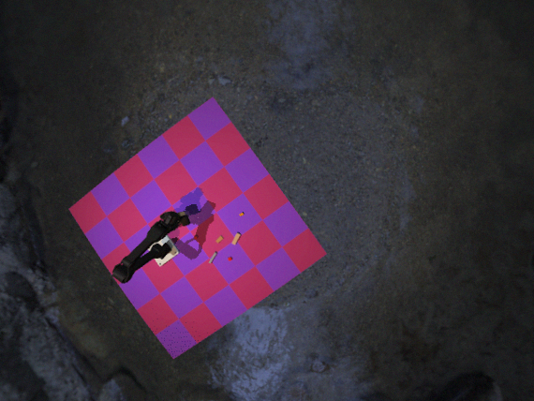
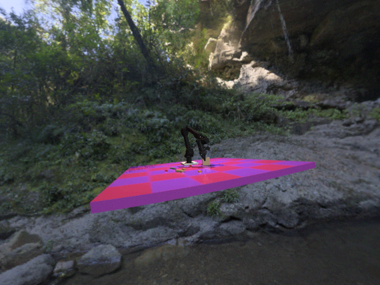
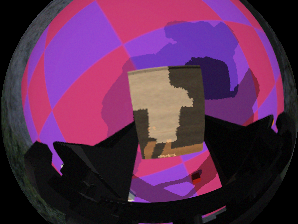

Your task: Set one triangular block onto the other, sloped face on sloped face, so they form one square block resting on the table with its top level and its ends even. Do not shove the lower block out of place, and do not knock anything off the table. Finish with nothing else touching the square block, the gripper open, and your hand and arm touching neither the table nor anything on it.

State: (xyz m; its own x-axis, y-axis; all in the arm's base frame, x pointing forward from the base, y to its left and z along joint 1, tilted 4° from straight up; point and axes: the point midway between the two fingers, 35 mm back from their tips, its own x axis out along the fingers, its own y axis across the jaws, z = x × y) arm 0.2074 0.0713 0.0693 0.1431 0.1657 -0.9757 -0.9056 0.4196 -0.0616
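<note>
Now: gripper tip 10 mm to the left of the triangular block and 10 mm below it. From my gripper tip the other things lie so: orange piece 320 mm ahead, 230 mm to the right, 40 mm below; red bit 400 mm to the right, 70 mm ahead, 40 mm below; grey stick 320 mm to the right, 30 mm below, 10 mm behind.
</note>
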